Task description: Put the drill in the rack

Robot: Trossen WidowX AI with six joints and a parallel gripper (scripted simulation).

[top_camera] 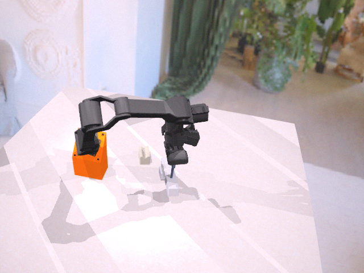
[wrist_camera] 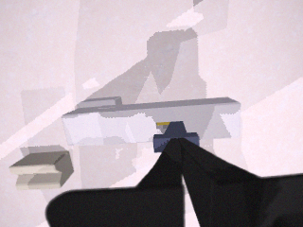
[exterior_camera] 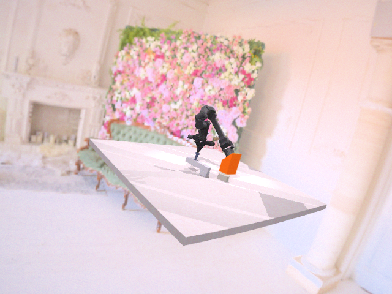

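The blue key is 30 mm below my gripper tip. Also, from my gripper tip: drill 30 mm behind, 40 mm to the left, 80 mm below; then housing block 20 mm behind, 20 mm to the left, 80 mm below.
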